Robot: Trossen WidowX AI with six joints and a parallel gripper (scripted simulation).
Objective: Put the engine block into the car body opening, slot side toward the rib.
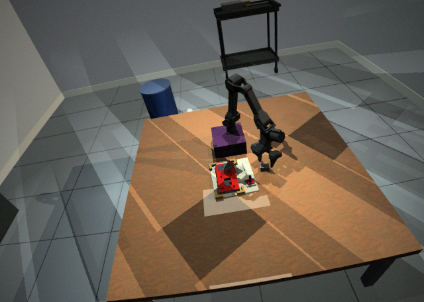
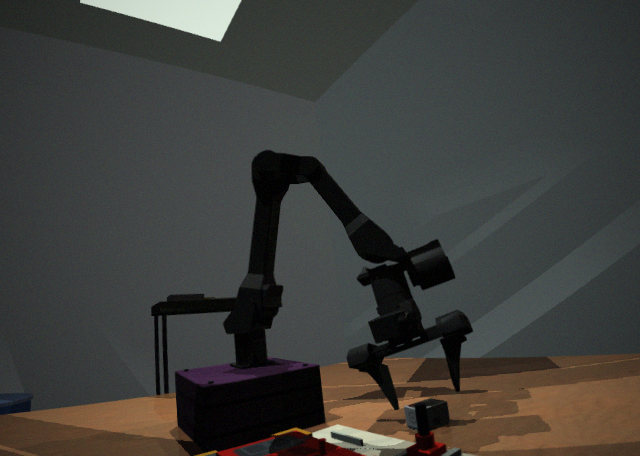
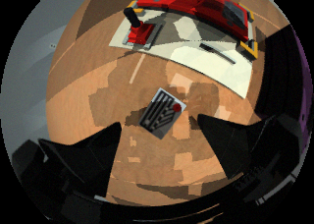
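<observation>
My gripper tip is 10 mm short of the engine block, 10 mm to the left of it and 20 mm above it.
</observation>
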